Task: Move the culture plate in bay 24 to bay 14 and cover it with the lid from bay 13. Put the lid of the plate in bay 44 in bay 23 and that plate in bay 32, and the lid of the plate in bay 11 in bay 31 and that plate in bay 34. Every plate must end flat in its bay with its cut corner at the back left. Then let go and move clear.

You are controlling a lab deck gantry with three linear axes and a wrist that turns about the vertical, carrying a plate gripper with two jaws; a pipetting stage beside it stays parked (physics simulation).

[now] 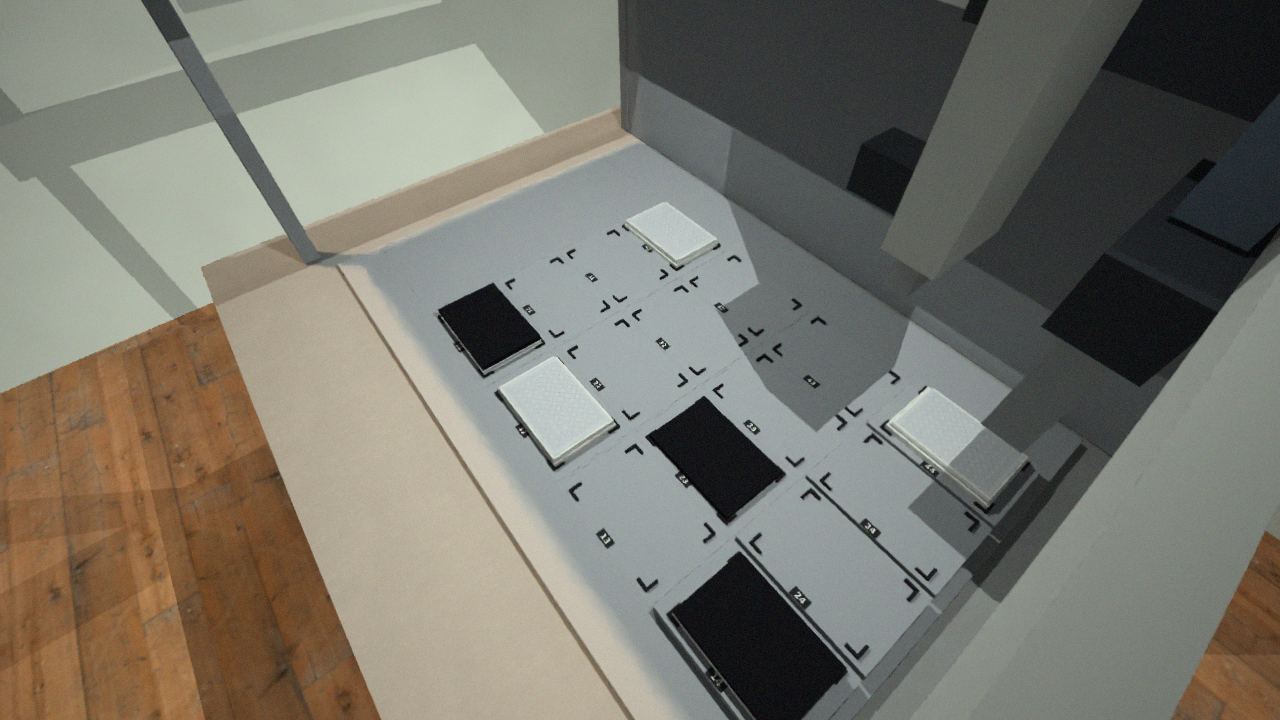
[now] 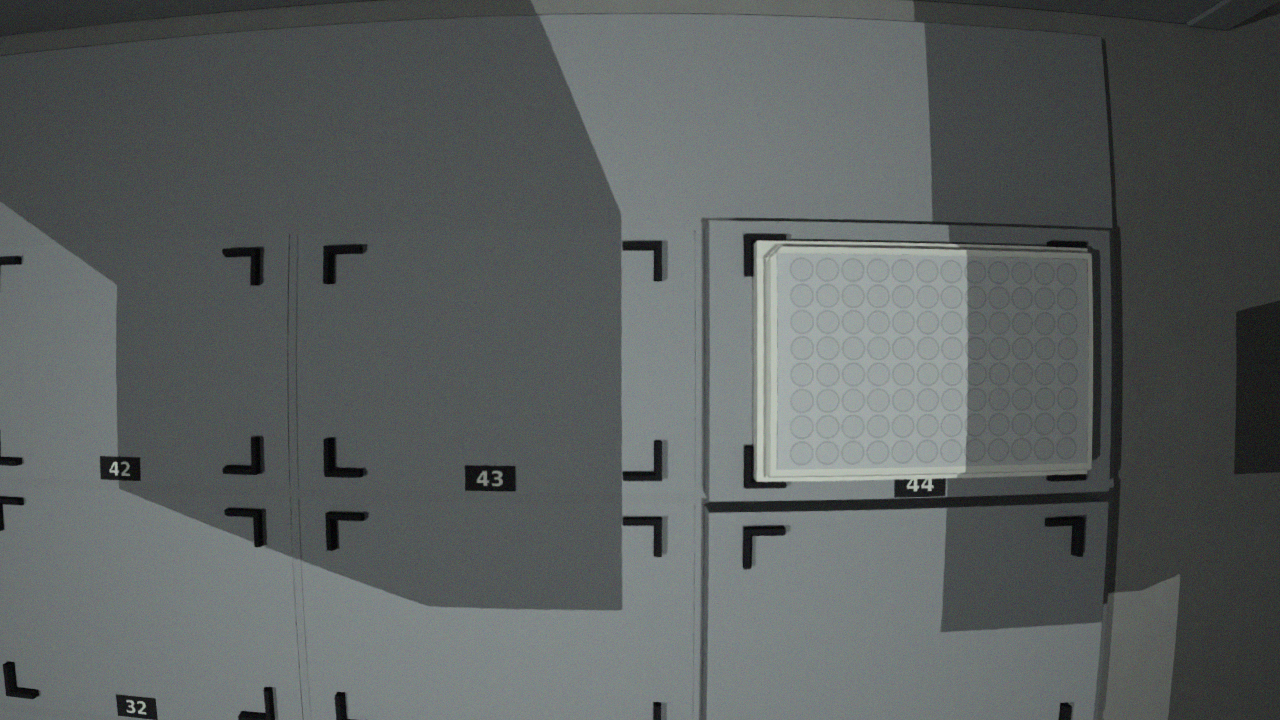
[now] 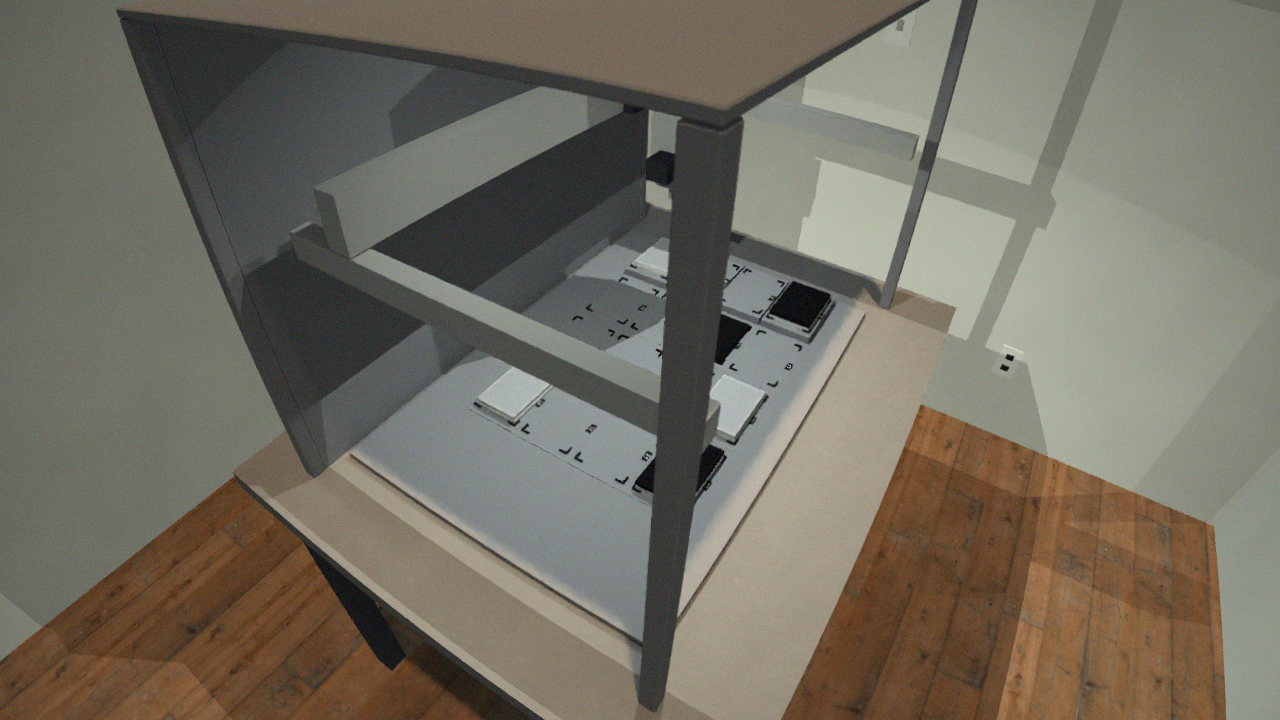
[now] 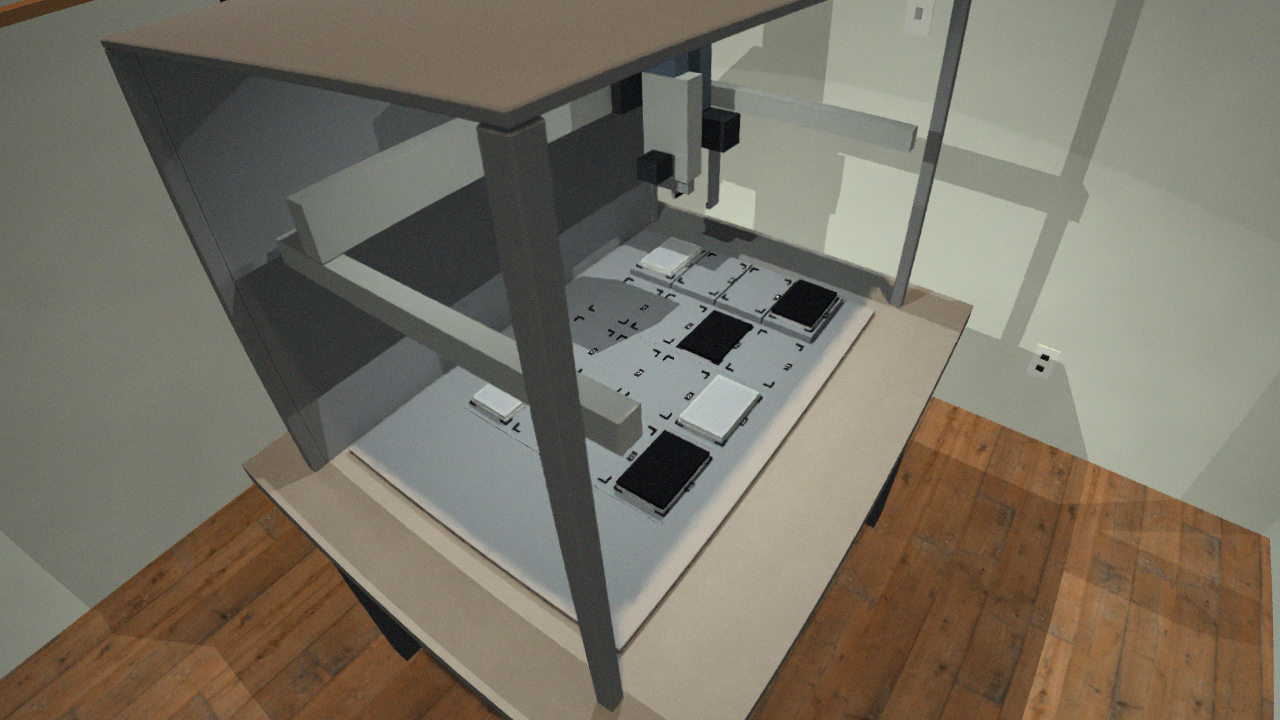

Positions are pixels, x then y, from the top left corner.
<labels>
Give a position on a bay 13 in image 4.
761, 359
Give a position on a black lid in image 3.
800, 304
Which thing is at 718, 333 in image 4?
A black lid.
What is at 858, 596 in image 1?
A bay 24.
</labels>
